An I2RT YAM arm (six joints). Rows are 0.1 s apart.
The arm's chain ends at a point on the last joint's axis. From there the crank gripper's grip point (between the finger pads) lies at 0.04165 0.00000 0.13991 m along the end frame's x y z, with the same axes.
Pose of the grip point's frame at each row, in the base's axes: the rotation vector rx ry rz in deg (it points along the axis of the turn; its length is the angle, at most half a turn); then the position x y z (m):
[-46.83 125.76 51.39 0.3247 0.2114 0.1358]
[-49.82 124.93 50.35 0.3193 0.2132 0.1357]
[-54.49 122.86 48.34 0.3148 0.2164 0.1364]
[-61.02 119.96 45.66 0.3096 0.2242 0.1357]
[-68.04 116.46 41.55 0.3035 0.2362 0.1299]
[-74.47 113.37 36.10 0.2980 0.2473 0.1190]
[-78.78 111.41 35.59 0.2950 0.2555 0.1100]
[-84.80 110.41 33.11 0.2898 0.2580 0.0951]
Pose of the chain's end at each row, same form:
[-46.83 125.76 51.39 0.3072 0.1180 0.2466]
[-49.82 124.93 50.35 0.3023 0.1214 0.2479]
[-54.49 122.86 48.34 0.2968 0.1270 0.2504]
[-61.02 119.96 45.66 0.2908 0.1382 0.2522]
[-68.04 116.46 41.55 0.2816 0.1552 0.2493]
[-74.47 113.37 36.10 0.2710 0.1733 0.2419]
[-78.78 111.41 35.59 0.2698 0.1828 0.2341]
[-84.80 110.41 33.11 0.2665 0.1918 0.2231]

